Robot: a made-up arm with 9 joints. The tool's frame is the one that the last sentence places.
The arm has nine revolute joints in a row. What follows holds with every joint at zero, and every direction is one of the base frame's.
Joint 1 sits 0.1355 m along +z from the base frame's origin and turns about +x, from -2.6 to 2.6 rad.
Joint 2 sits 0.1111 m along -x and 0.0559 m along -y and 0.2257 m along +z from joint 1 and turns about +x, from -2.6 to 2.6 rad.
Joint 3 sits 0.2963 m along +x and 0.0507 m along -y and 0.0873 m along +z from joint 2 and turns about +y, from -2.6 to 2.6 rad.
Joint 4 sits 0.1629 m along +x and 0.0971 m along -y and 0.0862 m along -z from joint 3 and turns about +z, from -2.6 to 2.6 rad.
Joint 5 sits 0.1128 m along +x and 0.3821 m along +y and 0.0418 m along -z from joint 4 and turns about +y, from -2.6 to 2.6 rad.
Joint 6 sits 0.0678 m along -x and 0.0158 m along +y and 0.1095 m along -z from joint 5 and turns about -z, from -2.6 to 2.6 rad.
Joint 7 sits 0.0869 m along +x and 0.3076 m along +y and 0.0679 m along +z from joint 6 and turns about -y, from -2.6 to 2.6 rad.
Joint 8 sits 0.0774 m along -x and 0.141 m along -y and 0.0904 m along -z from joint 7 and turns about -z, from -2.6 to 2.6 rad.
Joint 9 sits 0.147 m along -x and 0.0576 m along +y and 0.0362 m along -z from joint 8 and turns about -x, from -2.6 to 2.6 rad.
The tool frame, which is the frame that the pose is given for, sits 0.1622 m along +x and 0.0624 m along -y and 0.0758 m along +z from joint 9; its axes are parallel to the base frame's.
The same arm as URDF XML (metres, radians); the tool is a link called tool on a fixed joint. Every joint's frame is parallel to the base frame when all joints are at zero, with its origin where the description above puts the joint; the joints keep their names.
<robot name="arm">
<joint name="tool_joint" type="fixed"><parent link="link9"/><child link="tool"/><origin xyz="0.1622 -0.0624 0.0758" rpy="0.0000 0.0000 0.0000"/></joint>
<joint name="joint 9" type="revolute"><parent link="link8"/><child link="link9"/><origin xyz="-0.1470 0.0576 -0.0362" rpy="0.0000 0.0000 0.0000"/><axis xyz="-1 0 0"/><limit lower="-2.6000" upper="2.6000"/></joint>
<joint name="joint 8" type="revolute"><parent link="link7"/><child link="link8"/><origin xyz="-0.0774 -0.1410 -0.0904" rpy="0.0000 0.0000 0.0000"/><axis xyz="0 0 -1"/><limit lower="-2.6000" upper="2.6000"/></joint>
<joint name="joint 7" type="revolute"><parent link="link6"/><child link="link7"/><origin xyz="0.0869 0.3076 0.0679" rpy="0.0000 0.0000 0.0000"/><axis xyz="0 -1 0"/><limit lower="-2.6000" upper="2.6000"/></joint>
<joint name="joint 6" type="revolute"><parent link="link5"/><child link="link6"/><origin xyz="-0.0678 0.0158 -0.1095" rpy="0.0000 0.0000 0.0000"/><axis xyz="0 0 -1"/><limit lower="-2.6000" upper="2.6000"/></joint>
<joint name="joint 5" type="revolute"><parent link="link4"/><child link="link5"/><origin xyz="0.1128 0.3821 -0.0418" rpy="0.0000 0.0000 0.0000"/><axis xyz="0 1 0"/><limit lower="-2.6000" upper="2.6000"/></joint>
<joint name="joint 4" type="revolute"><parent link="link3"/><child link="link4"/><origin xyz="0.1629 -0.0971 -0.0862" rpy="0.0000 0.0000 0.0000"/><axis xyz="0 0 1"/><limit lower="-2.6000" upper="2.6000"/></joint>
<joint name="joint 3" type="revolute"><parent link="link2"/><child link="link3"/><origin xyz="0.2963 -0.0507 0.0873" rpy="0.0000 0.0000 0.0000"/><axis xyz="0 1 0"/><limit lower="-2.6000" upper="2.6000"/></joint>
<joint name="joint 2" type="revolute"><parent link="link1"/><child link="link2"/><origin xyz="-0.1111 -0.0559 0.2257" rpy="0.0000 0.0000 0.0000"/><axis xyz="1 0 0"/><limit lower="-2.6000" upper="2.6000"/></joint>
<joint name="joint 1" type="revolute"><parent link="base"/><child link="link1"/><origin xyz="0.0000 0.0000 0.1355" rpy="0.0000 0.0000 0.0000"/><axis xyz="1 0 0"/><limit lower="-2.6000" upper="2.6000"/></joint>
<link name="base"/>
<link name="link1"/>
<link name="link2"/>
<link name="link3"/>
<link name="link4"/>
<link name="link5"/>
<link name="link6"/>
<link name="link7"/>
<link name="link8"/>
<link name="link9"/>
<link name="tool"/>
</robot>

